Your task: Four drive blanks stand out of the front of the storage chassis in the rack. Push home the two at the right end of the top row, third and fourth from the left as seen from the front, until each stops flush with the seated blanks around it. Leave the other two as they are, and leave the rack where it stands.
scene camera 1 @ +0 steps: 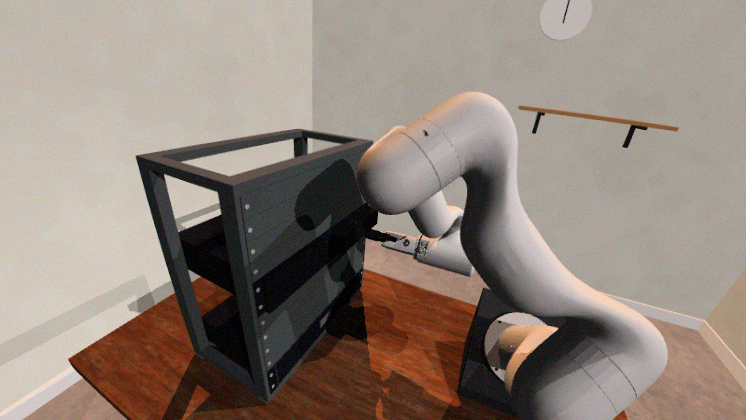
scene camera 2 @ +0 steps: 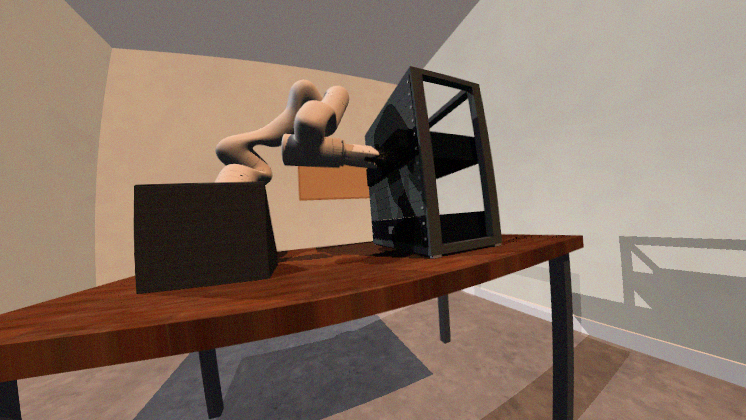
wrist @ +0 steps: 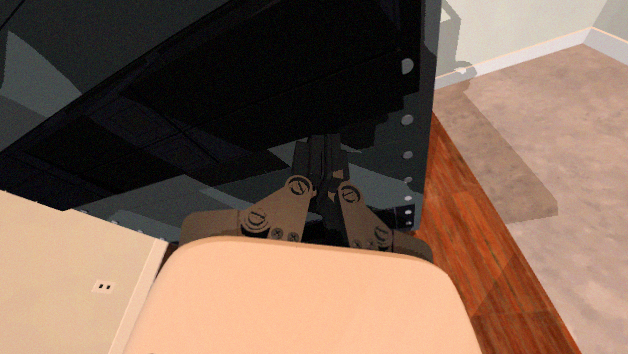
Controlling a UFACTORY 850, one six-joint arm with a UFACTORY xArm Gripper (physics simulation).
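The storage chassis (scene camera 1: 300, 267) (wrist: 300, 75) is a near-black band across the front of the dark rack (scene camera 1: 234, 234) (scene camera 2: 425, 172) (wrist: 431, 30). At the band's far right end in scene camera 1, a dark block (scene camera 1: 372, 216) stands out past the front. In the wrist view, black block faces fill the upper middle. Deep shadow hides their seams and depths, so I cannot tell which blanks are flush. My gripper (scene camera 1: 369, 232) (scene camera 2: 382, 154) (wrist: 319, 142) is shut and empty. It points at the right part of the front; contact of its tips is hidden in shadow.
The rack stands on the wooden table (scene camera 1: 417, 318) (scene camera 2: 334, 276) (wrist: 465, 225). Plain grey panels lie above and below the black band. The robot's pedestal (scene camera 2: 200, 237) stands in front of the rack. Bright screws (wrist: 407, 120) line the post right of my fingers.
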